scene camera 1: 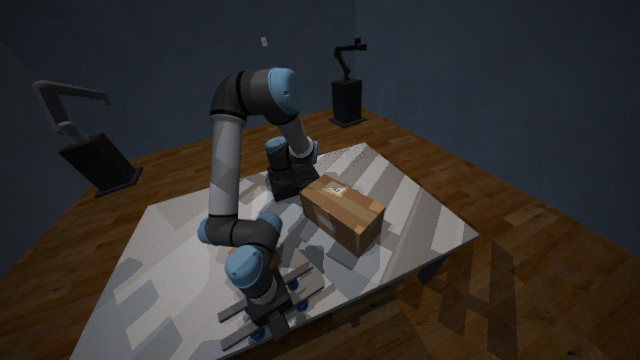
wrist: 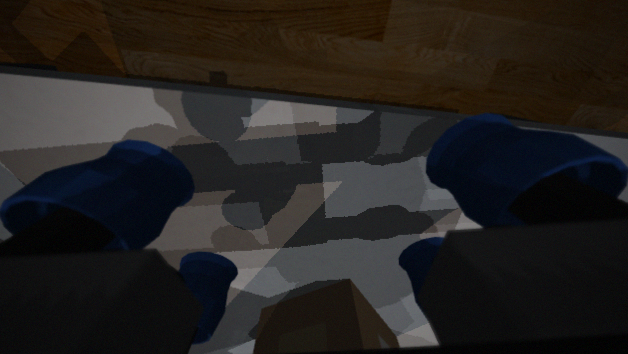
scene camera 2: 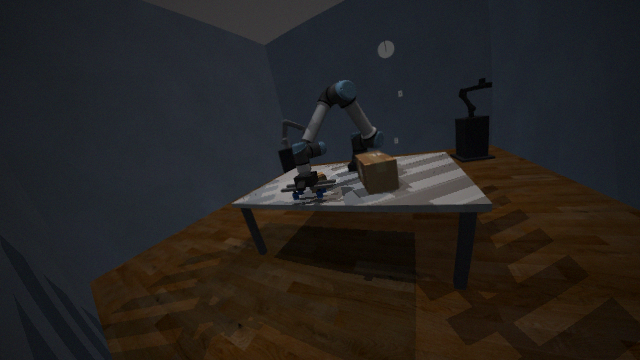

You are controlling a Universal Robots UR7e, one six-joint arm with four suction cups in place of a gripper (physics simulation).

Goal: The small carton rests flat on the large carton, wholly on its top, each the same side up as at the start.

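Frame: origin at the arm's base, x down, y left, z ahead, level; metres.
Where they show: hand, tool point: (wrist: 313,224) (scene camera 2: 310,195); arm's base, link origin: (scene camera 1: 284,177).
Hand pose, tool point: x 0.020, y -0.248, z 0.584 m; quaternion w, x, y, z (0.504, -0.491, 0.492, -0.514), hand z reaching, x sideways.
Note:
Each offset is from my tool point to the centre of the thing. Level surfaces: height alone.
The large carton {dx -0.046, dy +0.353, dz -0.176 m} (scene camera 1: 345,212) (scene camera 2: 382,176), brown with tape and a label on top, stands on the table near the arm's base. The small carton {dx -0.008, dy -0.017, dz -0.200 m} (scene camera 1: 232,251) (scene camera 2: 321,177) is mostly hidden behind the arm's wrist and the gripper in both scene views. In the wrist view, part of the small carton (wrist: 310,325) shows at the bottom edge. My gripper (scene camera 1: 275,308) (scene camera 2: 308,193) (wrist: 315,230), with four blue suction cups facing down, is open and holds nothing. It hangs low over the table's front edge area, to the front of the small carton and apart from both cartons.
The white table {dx +0.032 m} (scene camera 1: 170,225) (scene camera 2: 440,185) (wrist: 65,110) carries striped shadows. The arm's base (scene camera 1: 287,185) stands close behind the large carton. Two other arms on dark pedestals (scene camera 1: 346,100) (scene camera 1: 102,165) stand on the floor beyond the table.

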